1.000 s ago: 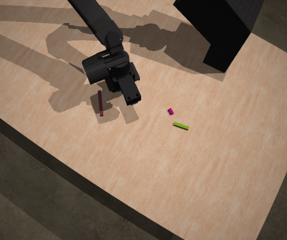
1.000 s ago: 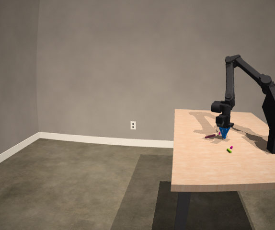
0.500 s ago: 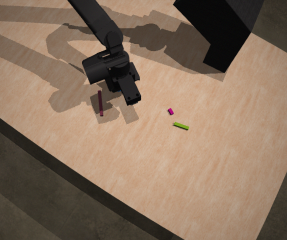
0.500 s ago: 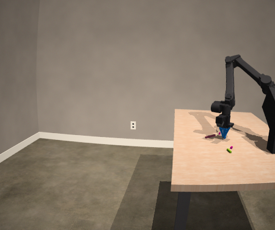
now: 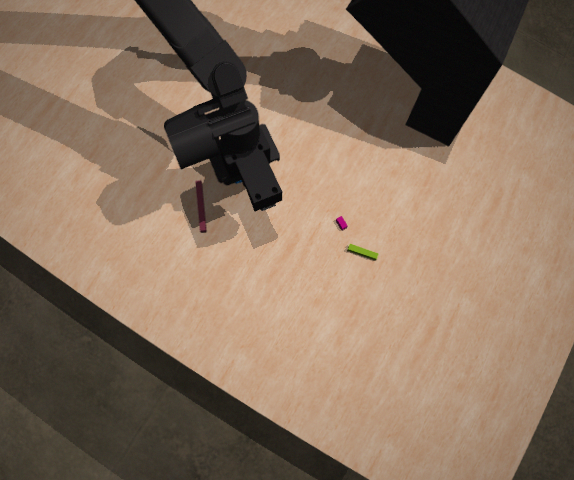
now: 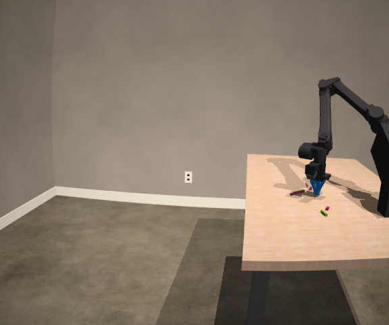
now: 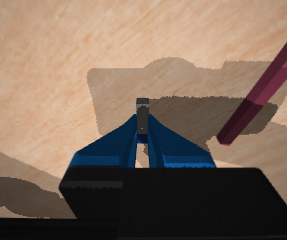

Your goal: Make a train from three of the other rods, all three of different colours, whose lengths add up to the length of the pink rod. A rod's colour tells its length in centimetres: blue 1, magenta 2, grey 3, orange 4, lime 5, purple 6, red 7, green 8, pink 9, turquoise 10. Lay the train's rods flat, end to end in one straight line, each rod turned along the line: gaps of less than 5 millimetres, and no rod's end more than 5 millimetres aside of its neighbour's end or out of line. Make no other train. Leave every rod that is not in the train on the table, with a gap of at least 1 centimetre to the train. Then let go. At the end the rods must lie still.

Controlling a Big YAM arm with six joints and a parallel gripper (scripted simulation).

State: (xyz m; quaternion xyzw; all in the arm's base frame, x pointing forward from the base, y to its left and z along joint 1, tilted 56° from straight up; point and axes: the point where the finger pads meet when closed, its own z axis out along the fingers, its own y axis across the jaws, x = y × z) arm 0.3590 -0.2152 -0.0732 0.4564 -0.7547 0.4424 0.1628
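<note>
My hand is 10 mm above the grey rod. From my hand the other things lie so: pink rod 90 mm ahead, 30 mm to the right, 10 mm below; blue rod 10 mm to the right, 10 mm below, 10 mm behind; lime rod 240 mm to the left, 10 mm below.
</note>
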